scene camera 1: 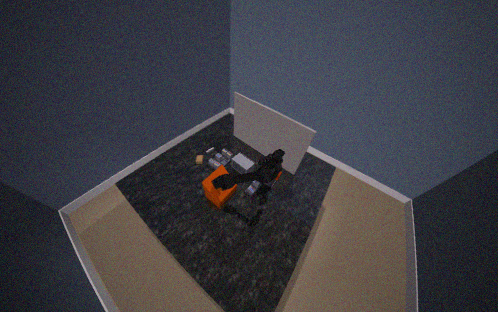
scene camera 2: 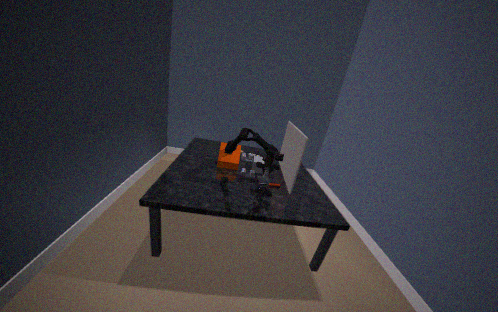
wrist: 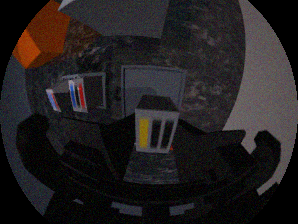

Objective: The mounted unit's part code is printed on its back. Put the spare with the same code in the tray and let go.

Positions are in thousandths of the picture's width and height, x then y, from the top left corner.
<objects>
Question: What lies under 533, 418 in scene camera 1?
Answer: A white upright panel.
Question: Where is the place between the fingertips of my gripper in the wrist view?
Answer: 518, 520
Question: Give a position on a white upright panel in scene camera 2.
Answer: At 593, 457
</objects>
